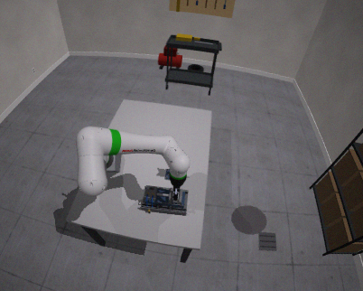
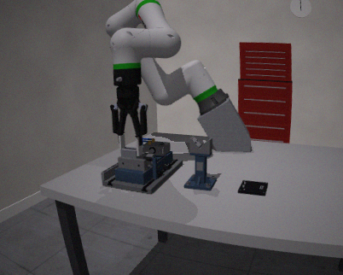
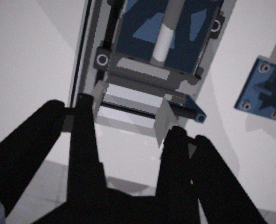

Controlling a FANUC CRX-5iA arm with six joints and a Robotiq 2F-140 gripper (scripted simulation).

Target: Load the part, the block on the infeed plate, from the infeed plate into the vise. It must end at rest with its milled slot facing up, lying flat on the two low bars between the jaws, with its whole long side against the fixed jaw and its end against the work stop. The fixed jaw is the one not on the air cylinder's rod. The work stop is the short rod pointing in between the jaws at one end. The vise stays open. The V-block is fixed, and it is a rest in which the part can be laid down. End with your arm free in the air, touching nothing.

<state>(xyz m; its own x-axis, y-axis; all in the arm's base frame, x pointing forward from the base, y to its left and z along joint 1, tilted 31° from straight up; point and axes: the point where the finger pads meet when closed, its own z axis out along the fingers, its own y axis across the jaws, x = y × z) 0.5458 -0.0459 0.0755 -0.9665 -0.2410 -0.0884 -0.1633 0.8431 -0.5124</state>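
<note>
My gripper is now 9 cm past the air cylinder rod, 5 cm above it and 1 cm to the right of it. Also, from my hand: part 2 cm below; blue work stop 9 cm to the left, 7 cm below, 1 cm behind; black infeed plate 40 cm to the left, 13 cm below, 12 cm behind.
</note>
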